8 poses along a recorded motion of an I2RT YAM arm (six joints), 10 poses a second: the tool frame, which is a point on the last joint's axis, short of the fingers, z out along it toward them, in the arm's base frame.
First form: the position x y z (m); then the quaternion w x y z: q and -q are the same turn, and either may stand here.
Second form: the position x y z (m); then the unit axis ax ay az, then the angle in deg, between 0 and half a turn. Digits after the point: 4 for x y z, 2 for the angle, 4 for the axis.
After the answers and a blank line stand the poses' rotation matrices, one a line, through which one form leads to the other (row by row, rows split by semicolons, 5 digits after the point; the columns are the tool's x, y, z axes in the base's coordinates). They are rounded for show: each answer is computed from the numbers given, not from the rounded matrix.
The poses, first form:
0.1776, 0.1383, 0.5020, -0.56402, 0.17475, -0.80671, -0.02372
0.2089, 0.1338, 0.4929, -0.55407, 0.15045, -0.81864, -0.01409
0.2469, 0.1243, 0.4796, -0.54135, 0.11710, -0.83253, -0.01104
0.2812, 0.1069, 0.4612, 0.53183, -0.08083, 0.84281, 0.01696
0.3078, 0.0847, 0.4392, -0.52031, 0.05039, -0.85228, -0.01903
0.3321, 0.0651, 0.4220, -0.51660, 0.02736, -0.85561, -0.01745
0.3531, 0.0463, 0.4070, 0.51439, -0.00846, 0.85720, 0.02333
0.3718, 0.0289, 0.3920, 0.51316, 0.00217, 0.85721, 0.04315
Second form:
0.1776, 0.1383, 0.5020, -0.2116, 0.9769, 0.0287, 111.33
0.2089, 0.1338, 0.4929, -0.1807, 0.9834, 0.0169, 112.71
0.2469, 0.1243, 0.4796, -0.1393, 0.9902, 0.0131, 114.45
0.2812, 0.1069, 0.4612, -0.0954, 0.9952, 0.0200, 115.74
0.3078, 0.0847, 0.4392, -0.0590, 0.9980, 0.0223, 117.29
0.3321, 0.0651, 0.4220, -0.0320, 0.9993, 0.0204, 117.79
0.3531, 0.0463, 0.4070, -0.0099, 0.9996, 0.0272, 118.09
0.3718, 0.0289, 0.3920, 0.0025, 0.9987, 0.0503, 118.25

-0.30269 -0.30870 0.90171; -0.25519 0.93780 0.23540; -0.91829 -0.15885 -0.36264
-0.34074 -0.26194 0.90293; -0.23072 0.95433 0.18979; -0.91141 -0.14365 -0.38562
-0.38646 -0.20693 0.89879; -0.18303 0.97233 0.14517; -0.90397 -0.10840 -0.41364
-0.42124 -0.15429 0.89373; -0.11821 0.98636 0.11456; -0.89921 -0.05739 -0.43373
-0.45348 -0.10570 0.88498; -0.06609 0.99420 0.08487; -0.88881 -0.02000 -0.45783
-0.46475 -0.06485 0.88306; -0.02879 0.99789 0.05813; -0.88497 0.00159 -0.46564
-0.47067 -0.03851 0.88147; 0.00950 0.99877 0.04870; -0.88226 0.03129 -0.46972
-0.47333 -0.04057 0.87995; 0.04801 0.99627 0.07175; -0.87958 0.07620 -0.46961

